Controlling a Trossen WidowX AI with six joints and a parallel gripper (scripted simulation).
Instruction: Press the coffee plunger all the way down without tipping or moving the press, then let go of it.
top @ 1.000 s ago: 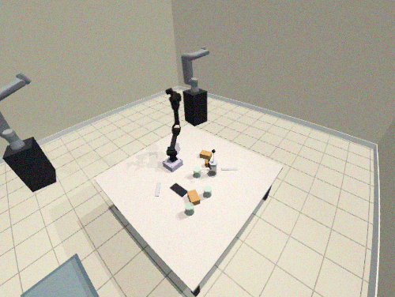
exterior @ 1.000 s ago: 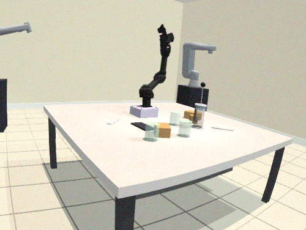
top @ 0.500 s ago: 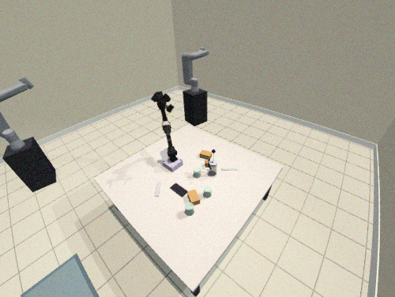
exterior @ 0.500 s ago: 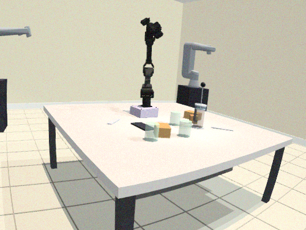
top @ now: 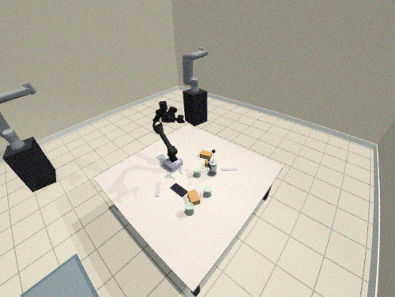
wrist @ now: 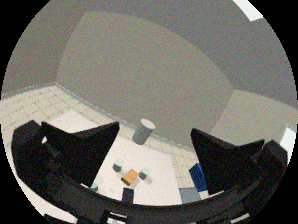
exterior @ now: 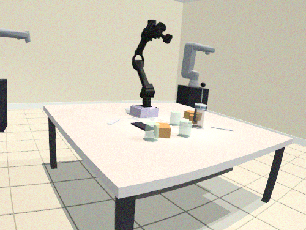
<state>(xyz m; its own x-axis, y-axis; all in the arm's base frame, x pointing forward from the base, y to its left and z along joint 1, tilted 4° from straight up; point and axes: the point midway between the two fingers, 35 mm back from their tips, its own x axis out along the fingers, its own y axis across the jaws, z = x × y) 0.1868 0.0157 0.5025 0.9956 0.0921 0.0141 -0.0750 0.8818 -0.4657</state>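
My gripper tip is now 430 mm above the coffee press, 220 mm to the right of it and 100 mm short of it. The rest, counted from my gripper tip: black flat slab 560 mm below, 130 mm to the right, 80 mm ahead.
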